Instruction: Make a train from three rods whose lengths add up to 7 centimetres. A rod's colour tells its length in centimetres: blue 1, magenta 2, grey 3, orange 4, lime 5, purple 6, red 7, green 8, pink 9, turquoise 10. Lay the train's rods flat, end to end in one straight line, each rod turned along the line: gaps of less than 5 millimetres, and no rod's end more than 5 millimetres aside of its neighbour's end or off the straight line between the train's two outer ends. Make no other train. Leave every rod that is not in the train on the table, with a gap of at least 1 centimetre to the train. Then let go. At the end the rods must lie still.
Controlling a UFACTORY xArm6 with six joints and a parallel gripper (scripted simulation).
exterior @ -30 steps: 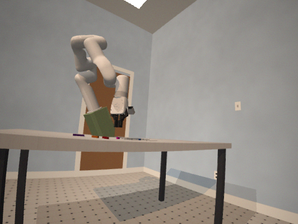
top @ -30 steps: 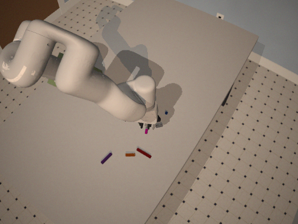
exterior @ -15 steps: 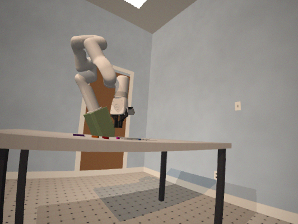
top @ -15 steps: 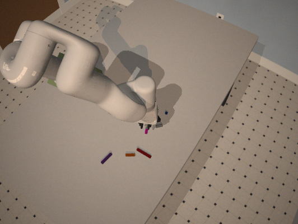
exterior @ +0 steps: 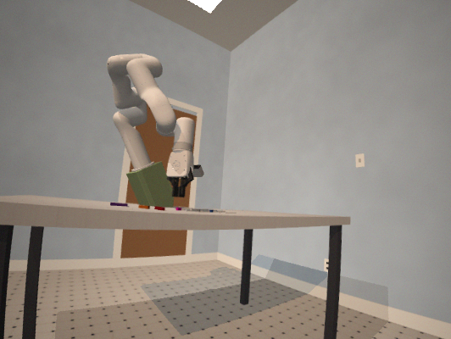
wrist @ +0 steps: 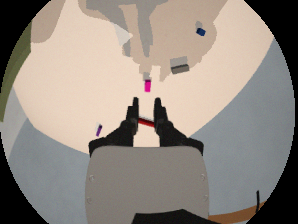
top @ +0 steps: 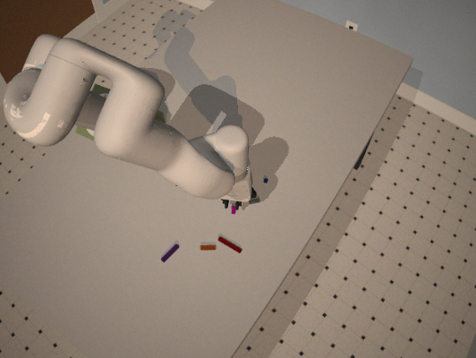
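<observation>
Now: hand 70 mm above the magenta rod and 10 mm to the right of it. Also, from my hand: orange rod 130 mm to the right, 70 mm below, 10 mm ahead; then red rod 80 mm to the right, 70 mm below, 60 mm ahead; then grey rod 70 mm below, 60 mm to the left, 30 mm ahead.
</observation>
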